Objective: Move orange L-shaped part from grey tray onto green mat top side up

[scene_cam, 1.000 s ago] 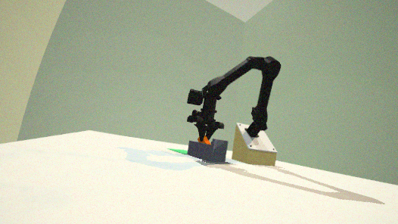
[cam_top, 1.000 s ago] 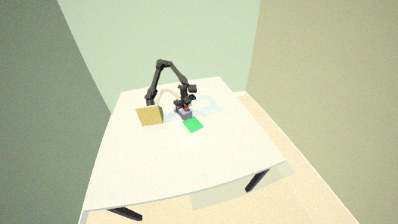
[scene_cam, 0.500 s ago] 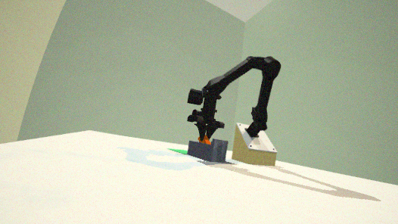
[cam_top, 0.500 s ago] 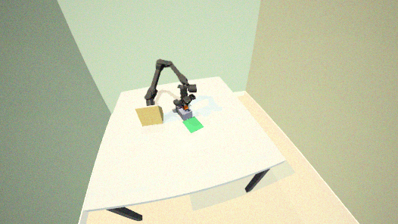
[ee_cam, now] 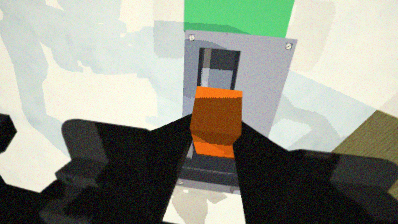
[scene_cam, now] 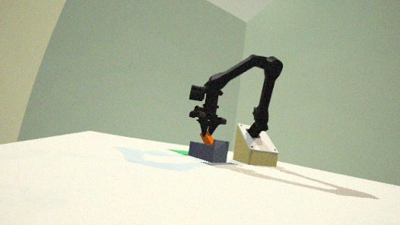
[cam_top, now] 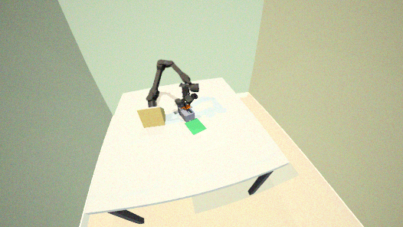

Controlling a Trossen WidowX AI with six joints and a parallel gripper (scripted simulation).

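My gripper tip is 140 mm to the left of the green mat, 110 mm above it and 20 mm short of it. Round my gripper tip: orange L-shaped part 30 mm to the left, 30 mm below, 20 mm behind.
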